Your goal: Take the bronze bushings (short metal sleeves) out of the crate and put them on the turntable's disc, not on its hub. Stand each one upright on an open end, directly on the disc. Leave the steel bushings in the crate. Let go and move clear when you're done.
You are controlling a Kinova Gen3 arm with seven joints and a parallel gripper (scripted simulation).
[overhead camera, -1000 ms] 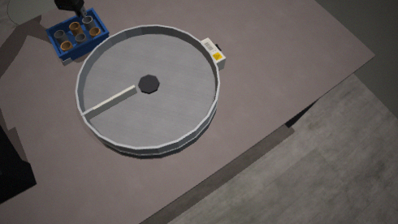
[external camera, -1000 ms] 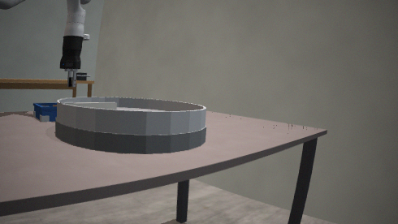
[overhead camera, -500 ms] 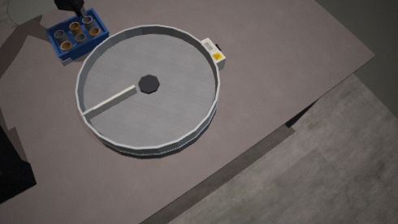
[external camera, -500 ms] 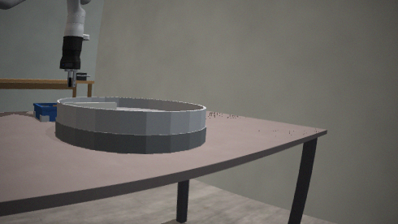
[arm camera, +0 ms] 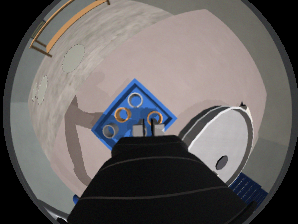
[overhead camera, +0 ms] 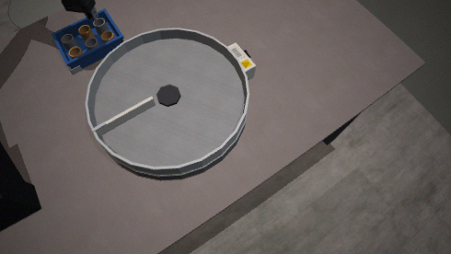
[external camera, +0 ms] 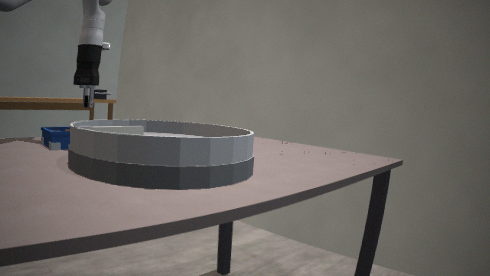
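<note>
My gripper is now 110 mm above the crate, 40 mm past it and 20 mm to the right of it. From my hand the other things lie so: turntable disc: 310 mm to the right, 90 mm ahead, 80 mm below.
</note>
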